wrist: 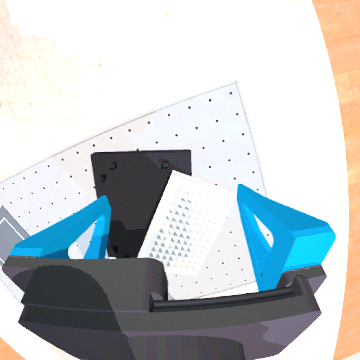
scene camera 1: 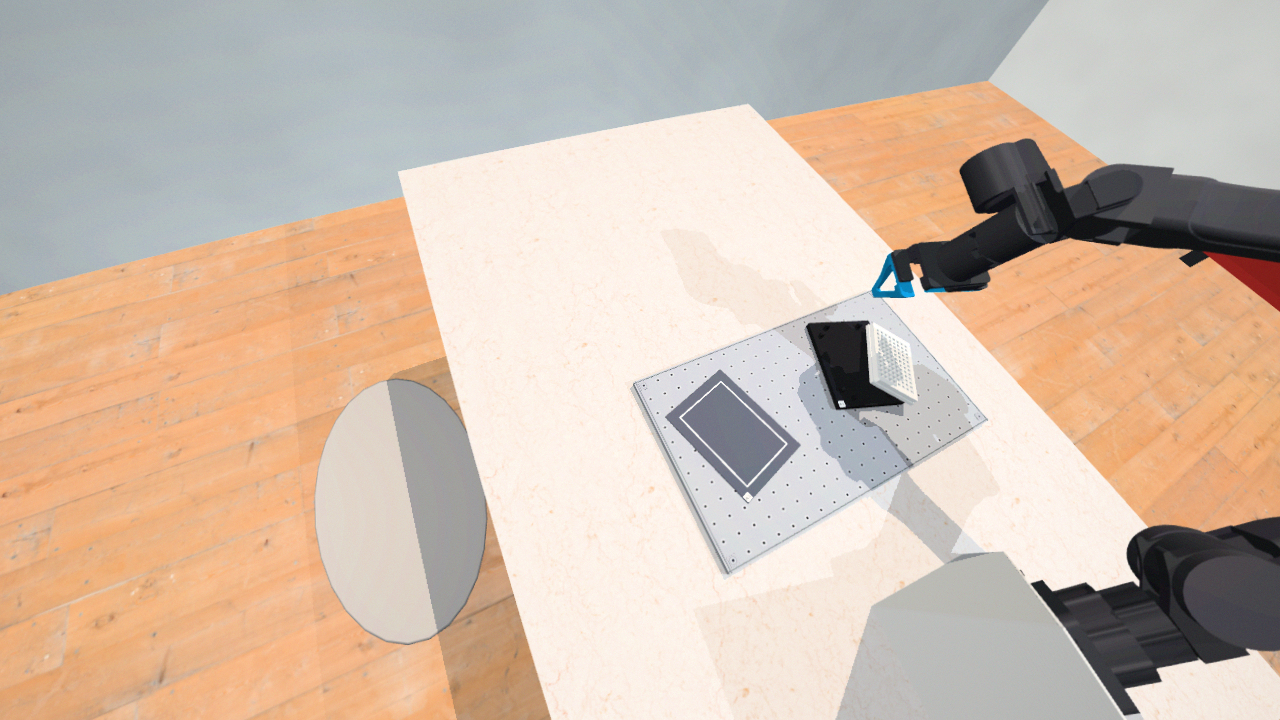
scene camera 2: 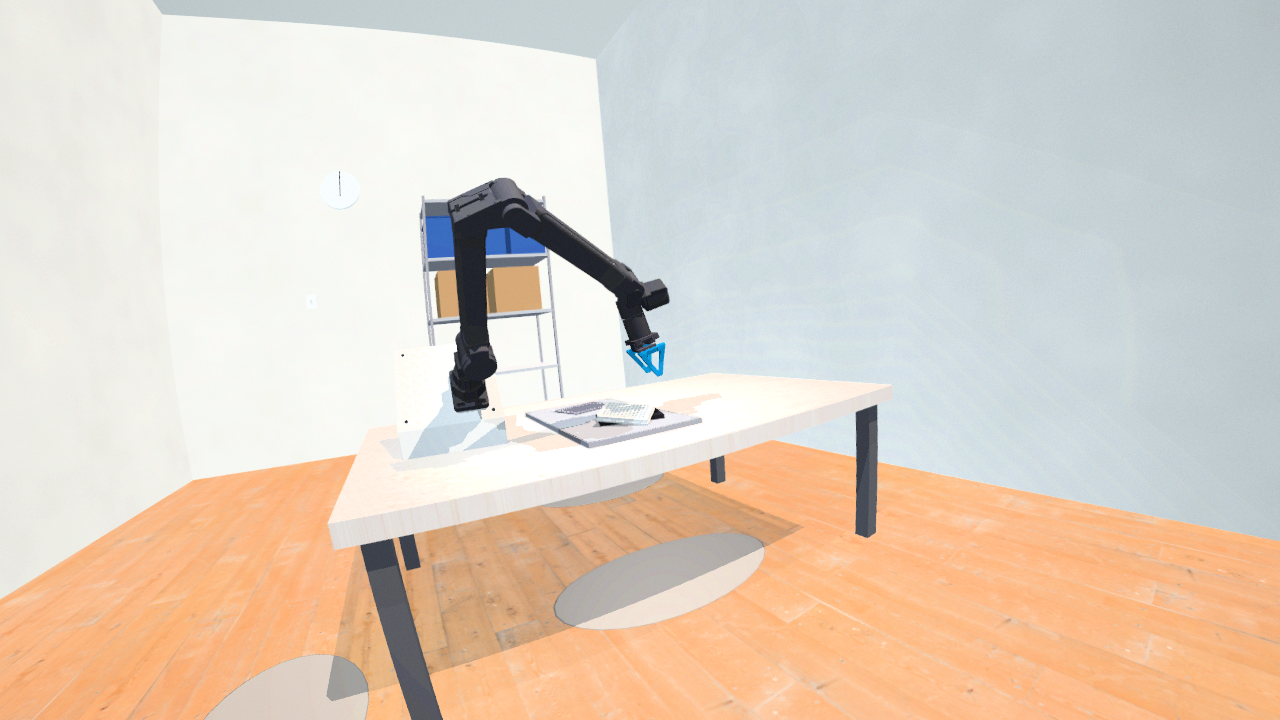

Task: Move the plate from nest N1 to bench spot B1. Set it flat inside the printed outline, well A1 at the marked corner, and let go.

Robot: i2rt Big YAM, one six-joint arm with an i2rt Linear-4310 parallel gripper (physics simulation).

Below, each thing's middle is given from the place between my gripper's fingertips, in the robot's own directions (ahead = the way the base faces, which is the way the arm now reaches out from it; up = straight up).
I see the white well plate (scene camera 1: 890, 365) 90 mm below my hand, 80 mm behind it and 10 mm to the left of it. From my hand the other things lie so: black pad (scene camera 1: 842, 353): 110 mm below, 60 mm to the left, 60 mm behind.
